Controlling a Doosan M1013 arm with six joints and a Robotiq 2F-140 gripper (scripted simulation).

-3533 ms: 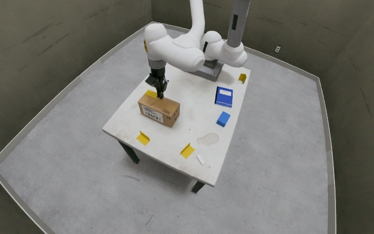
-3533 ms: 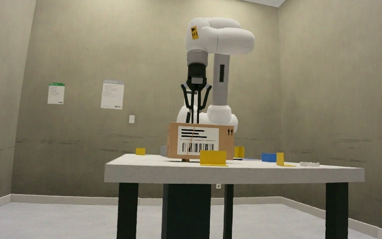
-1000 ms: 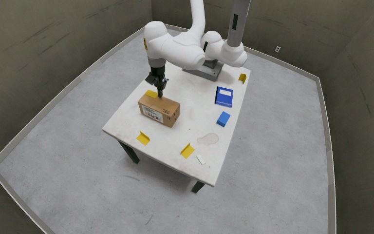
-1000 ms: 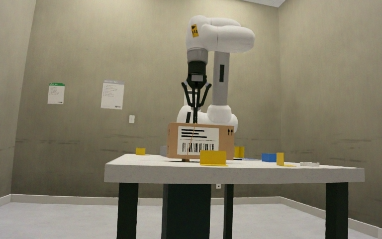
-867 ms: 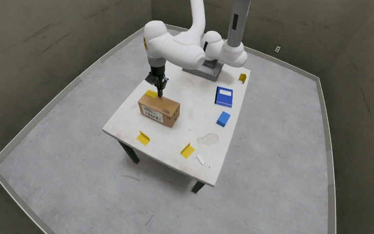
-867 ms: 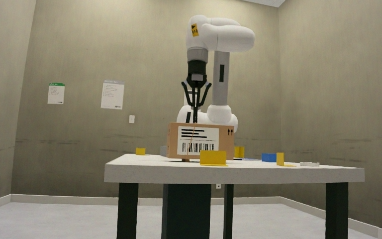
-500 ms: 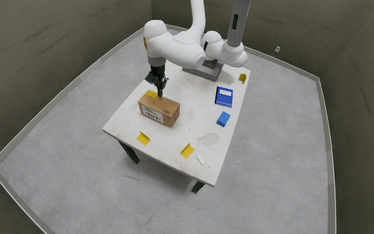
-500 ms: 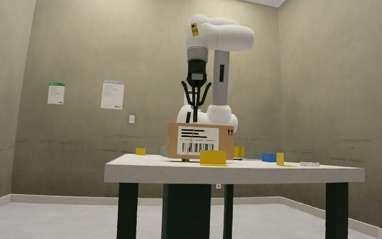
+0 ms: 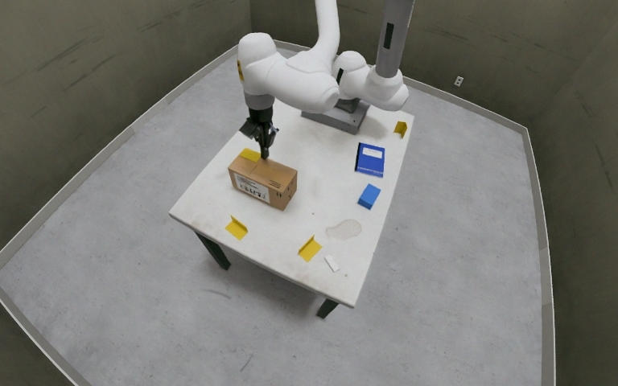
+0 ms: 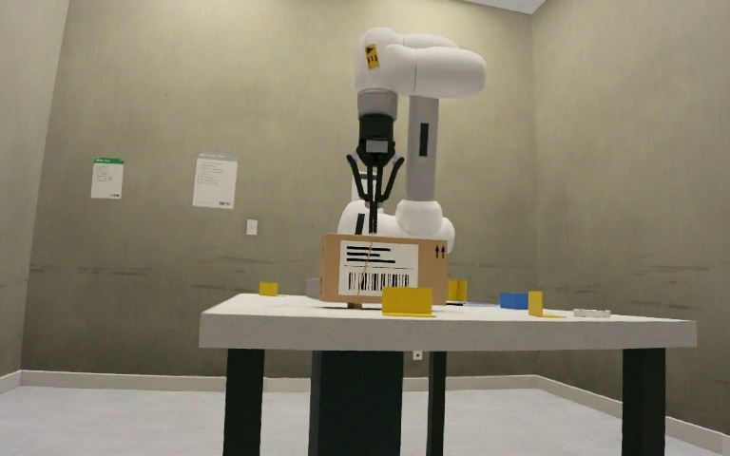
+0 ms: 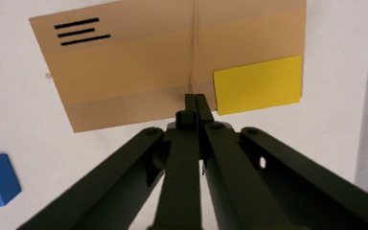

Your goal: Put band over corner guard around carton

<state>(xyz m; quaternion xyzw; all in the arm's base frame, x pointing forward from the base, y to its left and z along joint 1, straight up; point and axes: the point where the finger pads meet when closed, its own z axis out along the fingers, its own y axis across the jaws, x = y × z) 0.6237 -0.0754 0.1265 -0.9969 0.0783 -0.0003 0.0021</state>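
Right now the yellow corner guard is 6 cm to the right of my hand and 6 cm below it. Round my hand: blue block 13 cm behind, 40 cm to the left, 17 cm below; small white piece 20 cm ahead, 38 cm to the left, 18 cm below.
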